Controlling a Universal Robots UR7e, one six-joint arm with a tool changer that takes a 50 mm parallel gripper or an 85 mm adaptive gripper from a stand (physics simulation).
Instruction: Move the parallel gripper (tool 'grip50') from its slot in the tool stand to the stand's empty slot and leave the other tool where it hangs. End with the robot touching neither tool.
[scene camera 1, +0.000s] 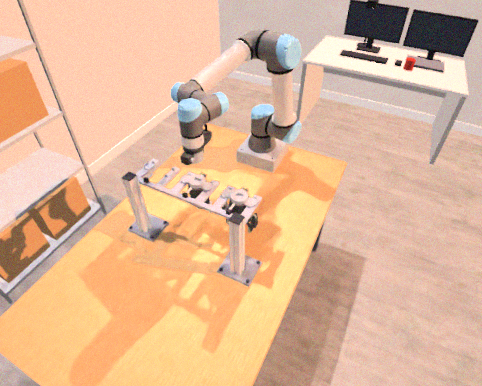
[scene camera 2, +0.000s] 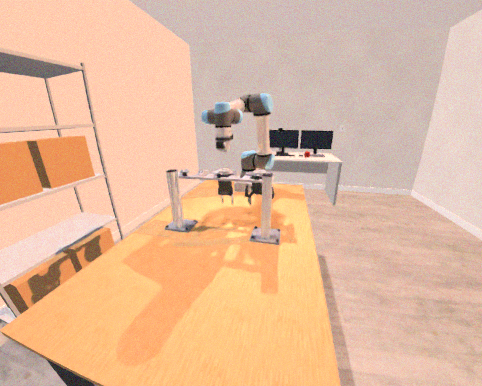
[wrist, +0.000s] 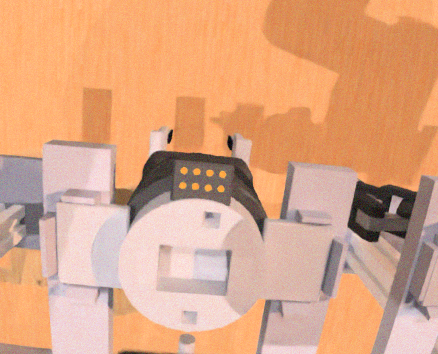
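Seen in the pictures: arm's base, origin of its link: (scene camera 1: 262, 144).
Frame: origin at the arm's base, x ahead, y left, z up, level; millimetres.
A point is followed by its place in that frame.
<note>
The parallel gripper (scene camera 2: 227, 201) (wrist: 201, 141) hangs in the middle slot of the stand (scene camera 1: 141, 210) {x 687, y -333, z 65 mm} (scene camera 2: 175, 200) {x 697, y -344, z 87 mm} (wrist: 77, 170) {x 559, y -154, z 201 mm}. Its pale coupling plate (scene camera 1: 198, 179) {x 590, y -106, z 211 mm} (wrist: 142, 265) {x 597, y -127, z 219 mm} rests across two support arms; its fingers are apart with nothing between them. The arm's bare tool flange (scene camera 1: 190, 158) {x 650, y -96, z 357 mm} (scene camera 2: 223, 145) {x 655, y -97, z 346 mm} is above and apart from it, carrying no tool. The adaptive gripper (scene camera 1: 239, 196) (scene camera 2: 257, 190) (wrist: 370, 215) hangs in the slot at the right in the scene views. The slot at the left end, beside a support arm (scene camera 1: 171, 176) {x 596, y -219, z 202 mm}, is empty.
The stand's right post (scene camera 1: 237, 247) {x 777, y 109, z 109 mm} (scene camera 2: 267, 210) {x 777, y 103, z 79 mm} rises from the wooden table (scene camera 1: 60, 320) {x 1148, y -442, z -81 mm} (scene camera 2: 225, 340) {x 1235, y -25, z -81 mm}. The robot's base (scene camera 1: 260, 154) {x 82, y 13, z -6 mm} is behind the stand. A shelf unit with boxes is at the left; a desk (scene camera 1: 390, 75) with two monitors is at the back.
</note>
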